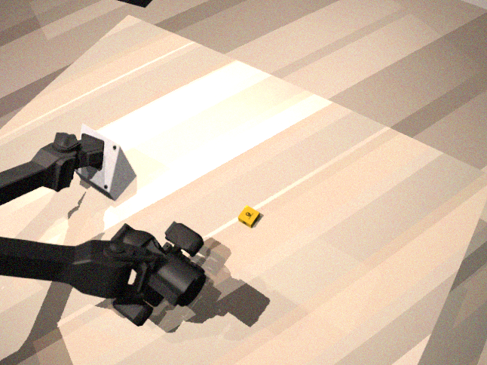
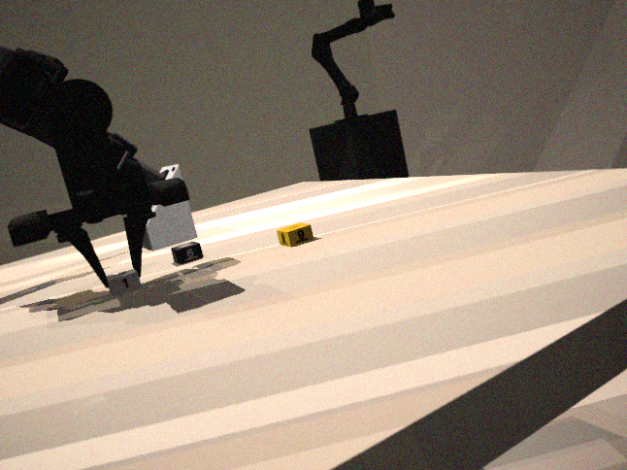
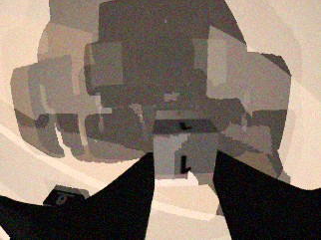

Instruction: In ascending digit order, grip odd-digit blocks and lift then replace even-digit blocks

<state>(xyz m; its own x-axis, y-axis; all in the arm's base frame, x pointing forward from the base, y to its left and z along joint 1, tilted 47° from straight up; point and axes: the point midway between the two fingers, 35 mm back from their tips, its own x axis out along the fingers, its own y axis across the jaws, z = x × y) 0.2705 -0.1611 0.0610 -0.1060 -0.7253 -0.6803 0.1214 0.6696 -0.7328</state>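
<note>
Right now my gripper tip is right at the white block. The rest, counted from my gripper tip: dark block (5 cm behind, 10 cm to the left); yellow block (7 cm ahead, 20 cm to the left).
</note>
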